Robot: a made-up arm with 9 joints.
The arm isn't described. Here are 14 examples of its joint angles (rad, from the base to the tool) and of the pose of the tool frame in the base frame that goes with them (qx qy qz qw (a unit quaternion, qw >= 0); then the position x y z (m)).
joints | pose
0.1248 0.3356 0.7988 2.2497 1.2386 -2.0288 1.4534 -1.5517 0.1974 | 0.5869 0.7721 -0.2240 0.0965 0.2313 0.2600 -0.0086
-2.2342 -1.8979 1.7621 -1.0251 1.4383 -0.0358 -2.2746 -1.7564 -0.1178 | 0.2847 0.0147 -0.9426 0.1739 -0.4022 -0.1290 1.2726
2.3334 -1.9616 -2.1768 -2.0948 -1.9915 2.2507 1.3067 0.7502 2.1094 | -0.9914 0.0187 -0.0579 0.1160 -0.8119 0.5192 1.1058
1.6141 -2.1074 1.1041 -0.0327 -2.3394 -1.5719 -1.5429 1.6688 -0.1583 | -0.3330 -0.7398 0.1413 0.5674 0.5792 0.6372 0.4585
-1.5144 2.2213 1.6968 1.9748 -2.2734 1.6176 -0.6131 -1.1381 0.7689 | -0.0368 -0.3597 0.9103 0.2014 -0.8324 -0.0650 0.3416
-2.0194 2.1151 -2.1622 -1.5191 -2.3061 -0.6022 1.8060 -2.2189 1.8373 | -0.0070 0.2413 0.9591 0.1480 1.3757 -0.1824 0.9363
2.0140 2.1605 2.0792 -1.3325 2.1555 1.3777 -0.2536 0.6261 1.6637 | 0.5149 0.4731 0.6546 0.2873 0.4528 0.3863 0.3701
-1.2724 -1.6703 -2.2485 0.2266 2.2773 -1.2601 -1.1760 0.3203 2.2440 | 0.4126 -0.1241 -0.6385 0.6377 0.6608 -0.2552 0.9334
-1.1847 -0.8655 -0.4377 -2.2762 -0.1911 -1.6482 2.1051 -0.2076 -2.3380 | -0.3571 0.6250 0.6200 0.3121 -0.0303 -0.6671 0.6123
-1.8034 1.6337 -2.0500 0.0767 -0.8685 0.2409 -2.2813 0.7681 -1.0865 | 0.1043 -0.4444 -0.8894 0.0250 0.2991 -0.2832 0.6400
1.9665 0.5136 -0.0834 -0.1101 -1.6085 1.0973 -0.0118 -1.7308 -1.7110 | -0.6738 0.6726 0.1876 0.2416 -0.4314 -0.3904 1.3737
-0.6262 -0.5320 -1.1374 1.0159 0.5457 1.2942 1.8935 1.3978 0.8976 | -0.4432 -0.3417 -0.7512 0.3501 0.8406 -0.0783 0.2924
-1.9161 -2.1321 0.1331 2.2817 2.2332 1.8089 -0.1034 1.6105 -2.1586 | -0.0447 0.5937 0.6433 0.4813 0.3751 -0.1562 0.5722
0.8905 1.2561 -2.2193 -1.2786 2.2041 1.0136 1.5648 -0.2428 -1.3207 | -0.0875 0.3095 -0.1215 0.9390 -0.0725 -0.8381 0.0910
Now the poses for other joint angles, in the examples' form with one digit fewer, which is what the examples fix.
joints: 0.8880 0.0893 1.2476 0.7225 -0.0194 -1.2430 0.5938 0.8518 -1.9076
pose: 0.451 -0.661 0.402 0.445 0.484 -0.517 0.702
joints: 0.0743 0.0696 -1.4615 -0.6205 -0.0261 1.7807 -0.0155 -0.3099 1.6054
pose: -0.146 -0.763 -0.544 0.316 -0.154 -0.448 0.452
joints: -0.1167 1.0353 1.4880 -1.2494 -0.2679 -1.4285 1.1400 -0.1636 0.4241
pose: -0.410 -0.013 0.501 0.762 0.131 0.609 0.982
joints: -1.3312 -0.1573 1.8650 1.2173 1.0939 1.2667 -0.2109 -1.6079 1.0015
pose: -0.756 -0.039 -0.540 0.368 0.111 0.356 0.567
